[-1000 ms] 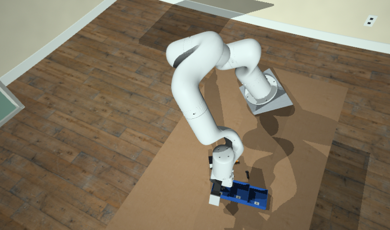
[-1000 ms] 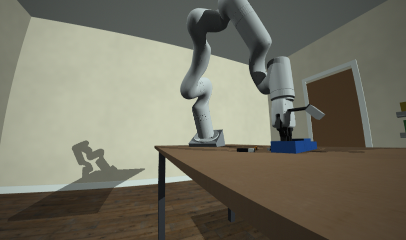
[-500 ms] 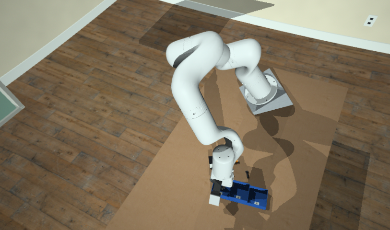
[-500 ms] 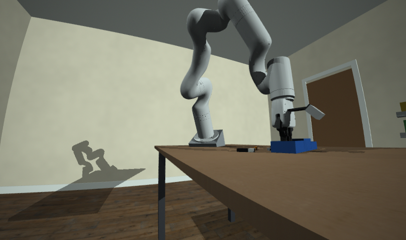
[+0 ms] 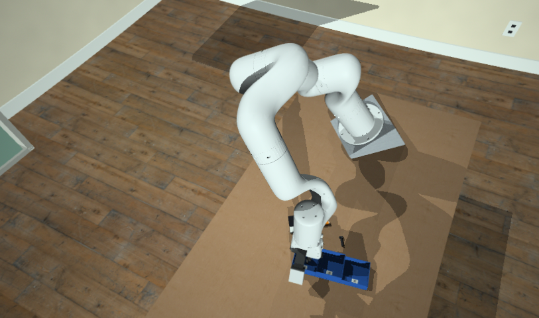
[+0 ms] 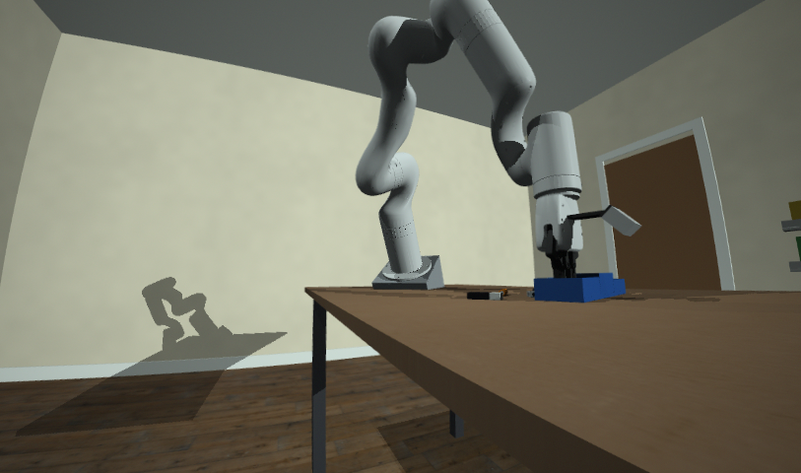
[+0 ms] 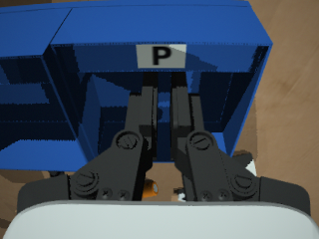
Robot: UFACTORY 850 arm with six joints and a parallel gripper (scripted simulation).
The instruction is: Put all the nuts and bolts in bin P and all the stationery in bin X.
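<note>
The blue bin is 10 mm behind my hand, 80 mm to the left of it and 10 mm below it. Round my hand: black bolt 130 mm behind, 80 mm to the left, 30 mm below; then black-and-white block 100 mm behind, 100 mm to the right, 30 mm below; then orange cylinder 160 mm behind, 30 mm below.
</note>
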